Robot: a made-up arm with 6 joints.
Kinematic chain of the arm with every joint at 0, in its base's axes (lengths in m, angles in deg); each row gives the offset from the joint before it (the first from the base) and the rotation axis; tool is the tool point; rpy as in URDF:
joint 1: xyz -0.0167 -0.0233 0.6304 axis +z
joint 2: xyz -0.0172 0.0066 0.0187 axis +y
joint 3: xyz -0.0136 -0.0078 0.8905 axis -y
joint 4: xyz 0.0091 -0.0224 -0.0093 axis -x
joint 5: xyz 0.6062 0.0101 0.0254 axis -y
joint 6: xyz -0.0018 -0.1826 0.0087 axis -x
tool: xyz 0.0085 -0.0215 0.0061 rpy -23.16 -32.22 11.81
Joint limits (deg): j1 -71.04..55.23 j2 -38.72..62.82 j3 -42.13..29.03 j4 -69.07..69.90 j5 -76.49..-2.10 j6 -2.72..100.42
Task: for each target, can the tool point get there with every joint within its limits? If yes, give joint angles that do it. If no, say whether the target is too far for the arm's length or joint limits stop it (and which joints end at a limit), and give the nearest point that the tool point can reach.
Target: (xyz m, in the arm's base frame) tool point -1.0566 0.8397 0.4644
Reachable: no: joint limits stop it (at a limit: joint 1, joint 2, joint 3, joint 5, joint 6) | nearest point -0.1438 -0.0951 1.1316 | short by 1.467 m
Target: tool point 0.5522 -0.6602 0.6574
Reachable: yes | joints -35.19 46.74 -30.04 12.43 -57.31 51.90
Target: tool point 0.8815 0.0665 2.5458
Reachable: no: too far | nearest point 0.5888 0.0372 1.9393 | short by 0.674 m
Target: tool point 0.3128 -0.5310 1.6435
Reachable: yes | joints -38.28 -2.24 12.87 -30.39 -53.51 66.17
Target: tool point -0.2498 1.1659 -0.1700
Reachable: no: joint limits stop it (at a limit: joint 1, joint 2, joint 4) | nearest point 0.4712 0.6220 0.4153 | short by 1.076 m
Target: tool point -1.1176 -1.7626 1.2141
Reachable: no: too far | nearest point 0.1575 -1.2121 1.1681 | short by 1.390 m
